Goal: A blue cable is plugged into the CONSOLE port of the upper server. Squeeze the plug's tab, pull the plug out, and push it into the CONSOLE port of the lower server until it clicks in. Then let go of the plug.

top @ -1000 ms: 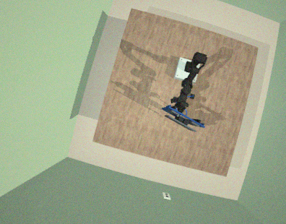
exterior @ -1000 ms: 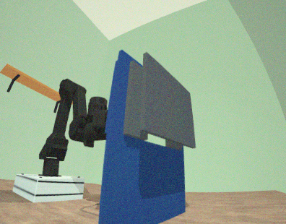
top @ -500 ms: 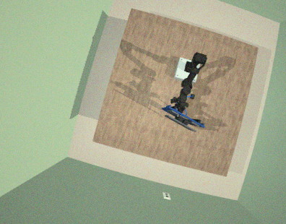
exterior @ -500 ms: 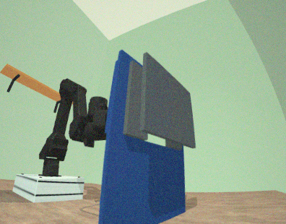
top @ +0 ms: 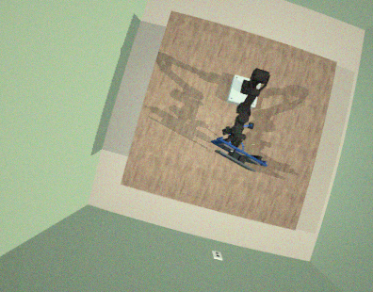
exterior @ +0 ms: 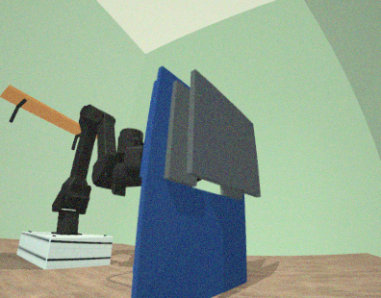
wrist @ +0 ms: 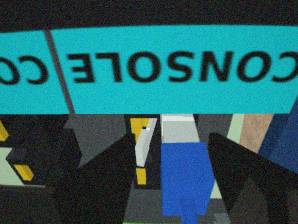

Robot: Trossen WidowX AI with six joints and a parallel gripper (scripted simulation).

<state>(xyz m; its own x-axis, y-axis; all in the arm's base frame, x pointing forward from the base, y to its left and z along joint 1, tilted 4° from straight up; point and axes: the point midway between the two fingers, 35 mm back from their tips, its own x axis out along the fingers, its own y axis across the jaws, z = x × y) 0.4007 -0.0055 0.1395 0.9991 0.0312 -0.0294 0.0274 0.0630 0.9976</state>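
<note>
My gripper tip is 10 mm below the blue plug.
</note>
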